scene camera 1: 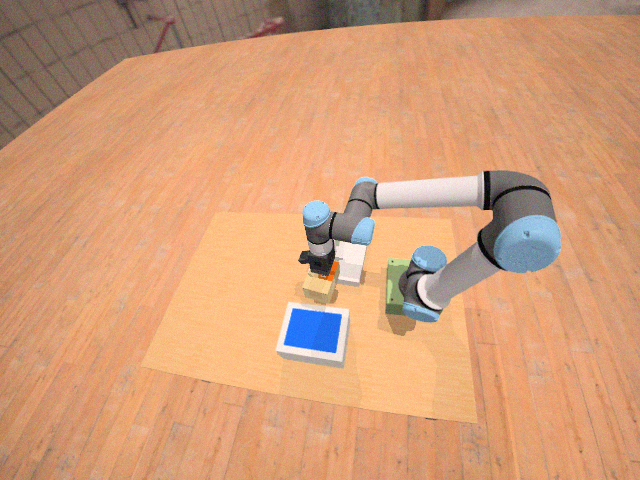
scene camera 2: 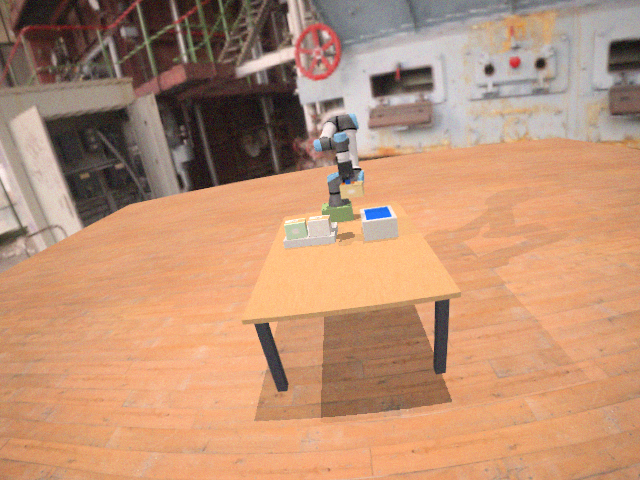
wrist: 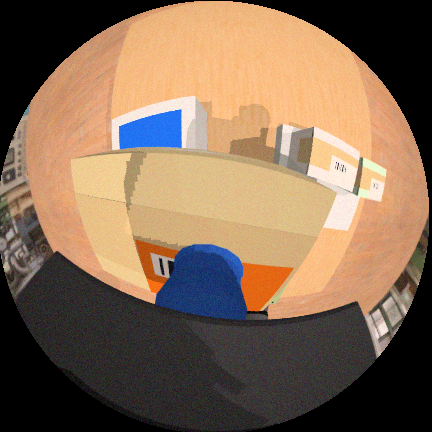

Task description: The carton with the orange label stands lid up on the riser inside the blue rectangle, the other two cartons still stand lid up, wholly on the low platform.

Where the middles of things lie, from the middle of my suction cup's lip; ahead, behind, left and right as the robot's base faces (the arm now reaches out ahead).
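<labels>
Carton with orange label (scene camera 1: 318, 287): 5 cm below my suction cup, 1 cm ahead of it and 2 cm to the left of it. Riser with blue rectangle (scene camera 1: 315, 334): 27 cm below my suction cup, 2 cm ahead of it, 16 cm to the left of it. Low white platform (scene camera 1: 351, 257): 30 cm below my suction cup, 4 cm ahead of it, 27 cm to the right of it.
</labels>
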